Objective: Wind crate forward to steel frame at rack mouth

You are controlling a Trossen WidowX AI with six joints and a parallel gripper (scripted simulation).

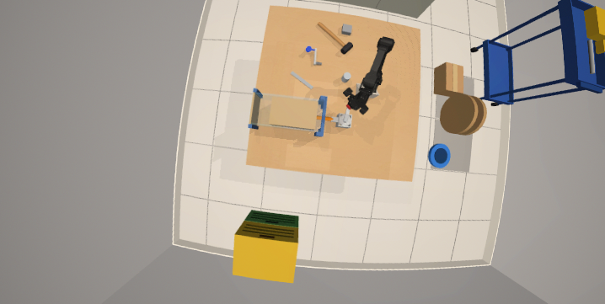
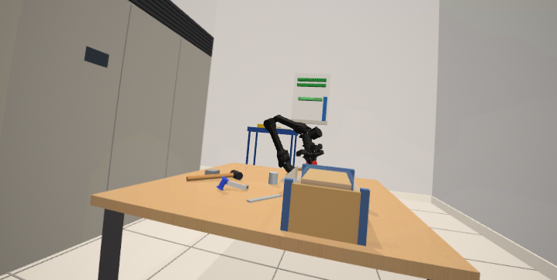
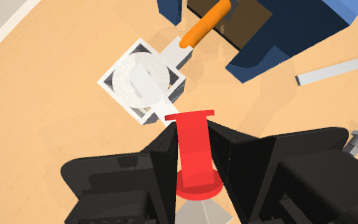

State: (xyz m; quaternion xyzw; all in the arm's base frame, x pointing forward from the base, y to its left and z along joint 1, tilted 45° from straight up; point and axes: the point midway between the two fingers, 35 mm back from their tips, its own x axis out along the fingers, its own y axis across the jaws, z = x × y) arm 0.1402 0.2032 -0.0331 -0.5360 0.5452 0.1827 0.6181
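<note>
My gripper tip is now 30 mm above the red-knobbed crank handle, 20 mm to the right of it and 10 mm past it. Also, from my gripper tip: blue steel frame (150 mm ahead, 100 mm to the left, 30 mm below); then red grip (10 mm to the right, 10 mm behind); then hand winch (100 mm below, 80 mm to the left, 20 mm behind).
</note>
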